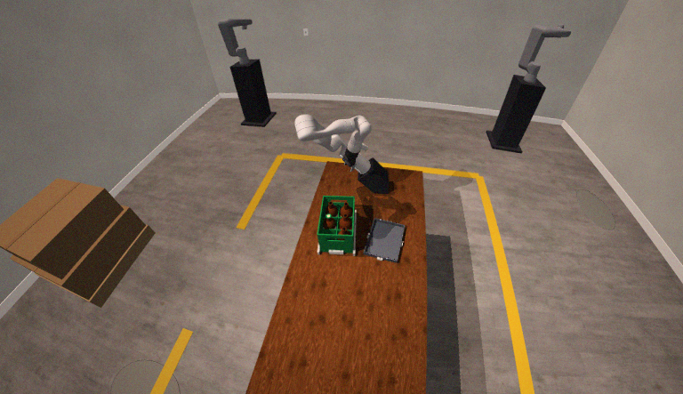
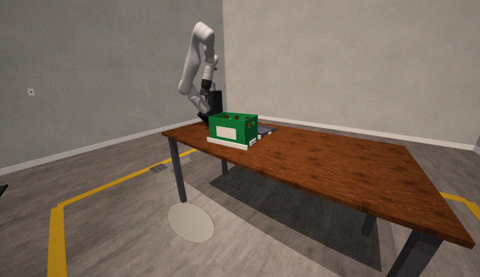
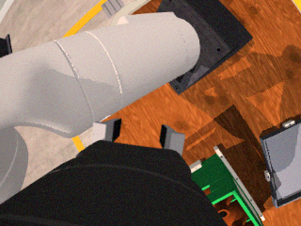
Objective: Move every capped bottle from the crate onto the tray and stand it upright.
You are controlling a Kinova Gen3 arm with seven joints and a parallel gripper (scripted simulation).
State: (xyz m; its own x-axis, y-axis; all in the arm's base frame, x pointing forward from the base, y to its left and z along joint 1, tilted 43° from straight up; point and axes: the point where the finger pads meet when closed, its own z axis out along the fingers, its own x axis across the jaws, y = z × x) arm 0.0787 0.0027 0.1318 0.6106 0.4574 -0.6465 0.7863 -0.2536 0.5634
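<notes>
Now: hand 330 mm short of the capped bottle, 40 mm to the left of it and 160 mm above it. The rest, counted from my hand: green crate 320 mm ahead, 170 mm below; then grey tray 320 mm ahead, 280 mm to the left, 240 mm below.
</notes>
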